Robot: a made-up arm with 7 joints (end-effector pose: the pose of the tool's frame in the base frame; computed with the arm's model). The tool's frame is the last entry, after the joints.
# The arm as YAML. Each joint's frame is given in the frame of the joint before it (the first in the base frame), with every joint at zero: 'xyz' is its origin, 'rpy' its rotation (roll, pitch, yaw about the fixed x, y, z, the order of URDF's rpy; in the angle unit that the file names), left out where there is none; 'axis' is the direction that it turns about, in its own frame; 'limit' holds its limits. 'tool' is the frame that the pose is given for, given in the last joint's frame.
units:
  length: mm
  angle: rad
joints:
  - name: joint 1
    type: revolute
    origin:
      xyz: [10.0, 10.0, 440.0]
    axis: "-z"
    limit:
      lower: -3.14
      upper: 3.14
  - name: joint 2
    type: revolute
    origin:
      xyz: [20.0, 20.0, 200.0]
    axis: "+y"
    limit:
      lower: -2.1
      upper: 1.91
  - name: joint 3
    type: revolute
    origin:
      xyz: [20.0, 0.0, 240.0]
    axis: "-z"
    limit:
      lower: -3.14
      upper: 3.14
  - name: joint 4
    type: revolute
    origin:
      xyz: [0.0, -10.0, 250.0]
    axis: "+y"
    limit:
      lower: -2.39
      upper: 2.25
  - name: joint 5
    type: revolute
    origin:
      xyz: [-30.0, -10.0, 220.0]
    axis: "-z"
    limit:
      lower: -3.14
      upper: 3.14
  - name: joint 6
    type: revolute
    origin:
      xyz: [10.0, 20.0, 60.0]
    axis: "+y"
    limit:
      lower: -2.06
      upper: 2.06
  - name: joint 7
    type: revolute
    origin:
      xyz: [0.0, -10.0, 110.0]
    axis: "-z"
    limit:
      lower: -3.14
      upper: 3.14
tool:
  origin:
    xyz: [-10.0, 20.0, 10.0]
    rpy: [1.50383, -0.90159, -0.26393]
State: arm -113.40 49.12 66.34 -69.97 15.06 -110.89 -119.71
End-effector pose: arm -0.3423 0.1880 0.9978 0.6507 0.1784 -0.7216 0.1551
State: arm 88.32 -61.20 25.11 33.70 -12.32 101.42 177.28
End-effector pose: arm -0.0763 0.4472 1.1363 -0.6489 0.2449 -0.6977 0.1792
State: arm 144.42 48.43 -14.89 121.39 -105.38 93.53 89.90
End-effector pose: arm -0.2941 -0.4312 0.7417 0.9387 -0.2047 -0.0592 0.2710
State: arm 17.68 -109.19 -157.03 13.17 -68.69 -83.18 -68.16
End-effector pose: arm -0.6532 0.3537 0.4619 -0.3162 -0.8953 -0.2437 0.1976
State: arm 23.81 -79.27 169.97 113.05 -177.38 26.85 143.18
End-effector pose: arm -0.4475 0.1766 0.3608 -0.5146 0.6176 0.1309 0.5802
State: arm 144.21 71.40 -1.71 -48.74 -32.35 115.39 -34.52
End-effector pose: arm -0.4665 -0.4336 0.9809 -0.8033 0.2788 0.5091 0.1337
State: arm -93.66 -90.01 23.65 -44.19 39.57 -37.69 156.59
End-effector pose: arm -0.1011 -0.6952 0.3704 -0.2802 -0.2538 0.9201 0.1025
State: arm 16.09 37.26 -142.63 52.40 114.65 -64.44 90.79
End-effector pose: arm 0.2826 0.0931 1.3322 0.3815 -0.8646 0.0298 0.3255
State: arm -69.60 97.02 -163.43 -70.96 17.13 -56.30 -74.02
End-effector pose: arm 0.2567 0.4001 0.2319 -0.9106 0.2734 0.2311 0.2064
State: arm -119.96 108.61 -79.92 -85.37 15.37 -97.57 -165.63
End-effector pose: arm 0.0403 0.4687 0.5460 -0.2071 -0.2159 -0.7852 0.5422
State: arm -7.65 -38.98 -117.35 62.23 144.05 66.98 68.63
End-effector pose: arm -0.4513 0.2215 1.2274 -0.0351 -0.7893 -0.3778 0.4827
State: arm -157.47 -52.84 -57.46 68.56 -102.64 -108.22 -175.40
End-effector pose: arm 0.2199 -0.2419 1.1873 0.2146 0.2210 0.6069 0.7327
